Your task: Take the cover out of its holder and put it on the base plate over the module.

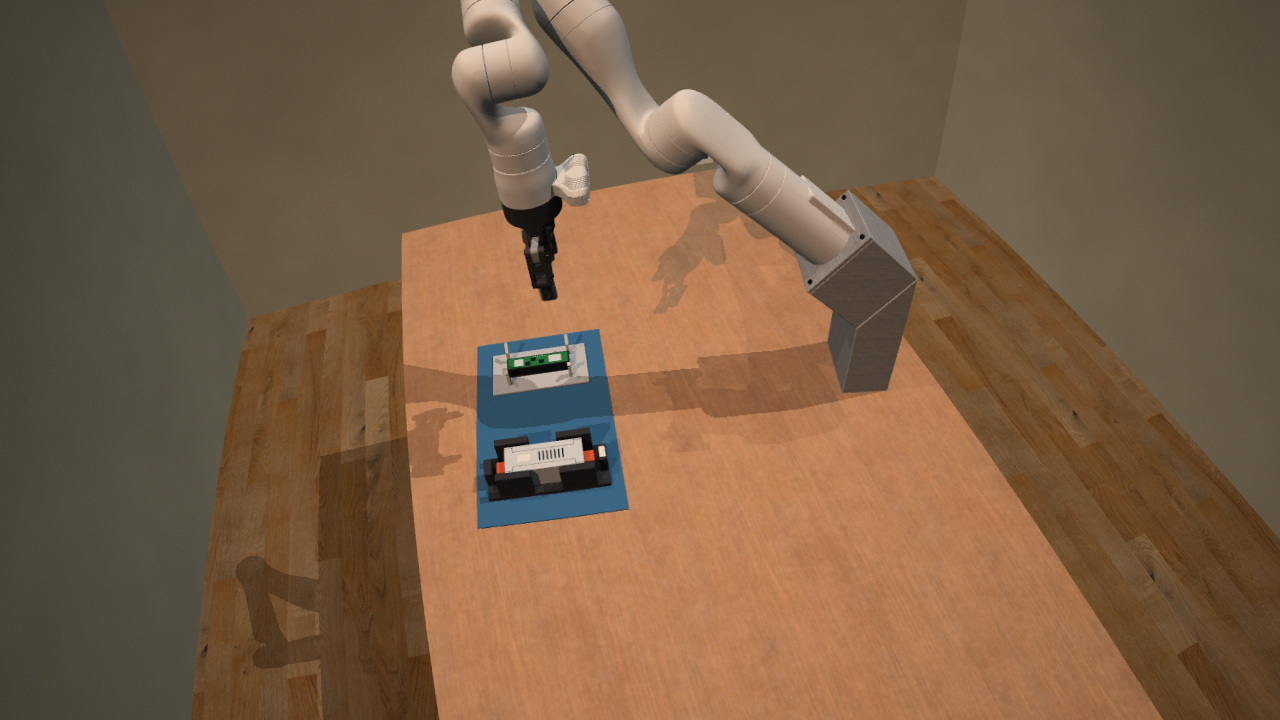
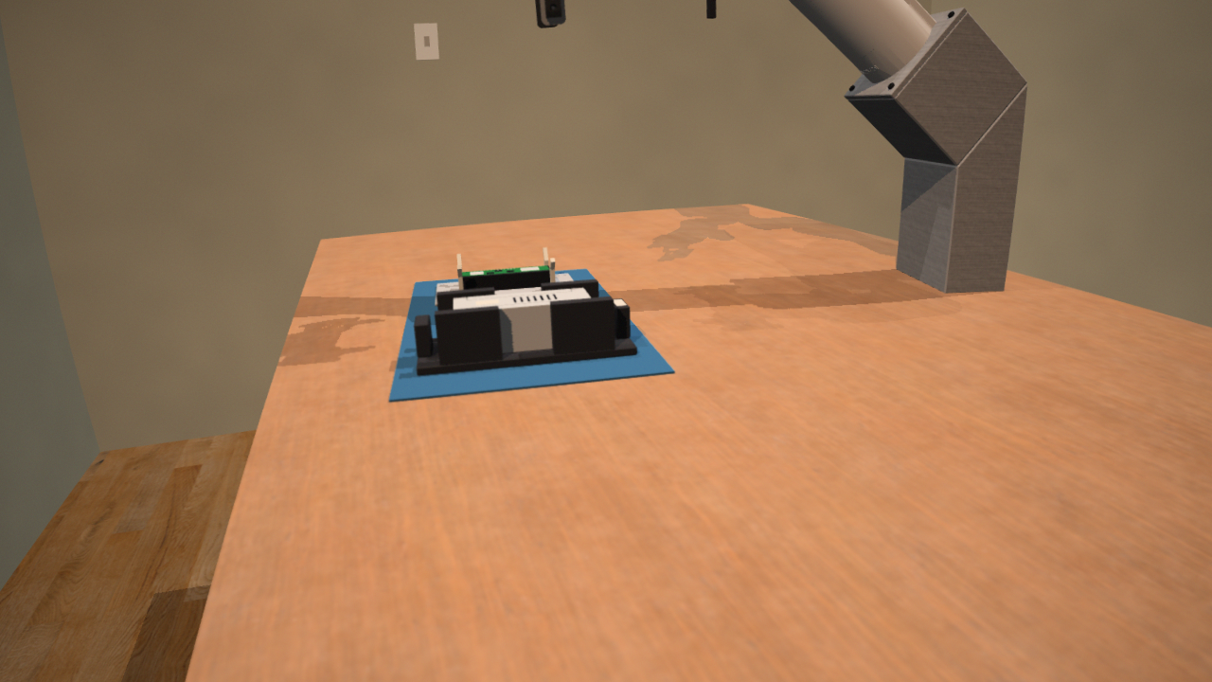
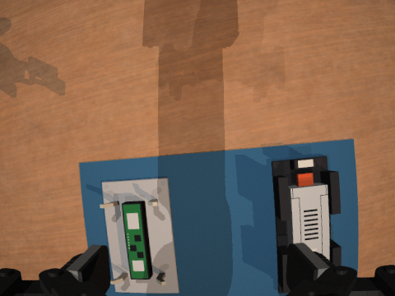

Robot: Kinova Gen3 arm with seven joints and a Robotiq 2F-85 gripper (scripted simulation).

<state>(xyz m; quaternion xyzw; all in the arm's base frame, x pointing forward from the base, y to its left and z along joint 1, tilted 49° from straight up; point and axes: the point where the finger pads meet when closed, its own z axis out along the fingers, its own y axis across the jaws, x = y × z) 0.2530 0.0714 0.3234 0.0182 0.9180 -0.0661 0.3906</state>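
Now: the light grey cover 5 cm ahead of my hand, 12 cm to the left of it and 27 cm below it.
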